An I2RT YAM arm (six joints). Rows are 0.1 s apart.
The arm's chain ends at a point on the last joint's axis. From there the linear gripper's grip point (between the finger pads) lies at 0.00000 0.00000 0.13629 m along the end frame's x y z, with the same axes.
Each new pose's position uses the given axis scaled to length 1; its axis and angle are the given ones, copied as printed.
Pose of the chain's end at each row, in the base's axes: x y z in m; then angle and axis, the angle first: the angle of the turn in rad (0 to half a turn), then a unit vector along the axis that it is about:
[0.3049 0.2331 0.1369 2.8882 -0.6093 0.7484 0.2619]
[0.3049 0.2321 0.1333 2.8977 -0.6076 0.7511 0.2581]
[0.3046 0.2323 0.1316 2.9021 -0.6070 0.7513 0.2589]
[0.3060 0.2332 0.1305 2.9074 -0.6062 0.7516 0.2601]
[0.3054 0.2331 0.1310 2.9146 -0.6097 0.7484 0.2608]
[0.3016 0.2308 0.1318 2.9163 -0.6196 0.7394 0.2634]
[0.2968 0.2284 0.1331 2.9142 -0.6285 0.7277 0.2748]
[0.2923 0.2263 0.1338 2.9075 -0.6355 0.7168 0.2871]
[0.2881 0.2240 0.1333 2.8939 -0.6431 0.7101 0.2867]
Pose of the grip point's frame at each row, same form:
[0.2877 0.3065 0.0234 2.8882 -0.6093 0.7484 0.2619]
[0.2875 0.3042 0.0189 2.8977 -0.6076 0.7511 0.2581]
[0.2867 0.3042 0.0172 2.9021 -0.6070 0.7513 0.2589]
[0.2874 0.3049 0.0161 2.9074 -0.6062 0.7516 0.2601]
[0.2856 0.3043 0.0165 2.9146 -0.6097 0.7484 0.2608]
[0.2802 0.3021 0.0176 2.9163 -0.6196 0.7394 0.2634]
[0.2727 0.3015 0.0206 2.9142 -0.6285 0.7277 0.2748]
[0.2659 0.3017 0.0234 2.9075 -0.6355 0.7168 0.2871]
[0.2623 0.3001 0.0232 2.8939 -0.6431 0.7101 0.2867]

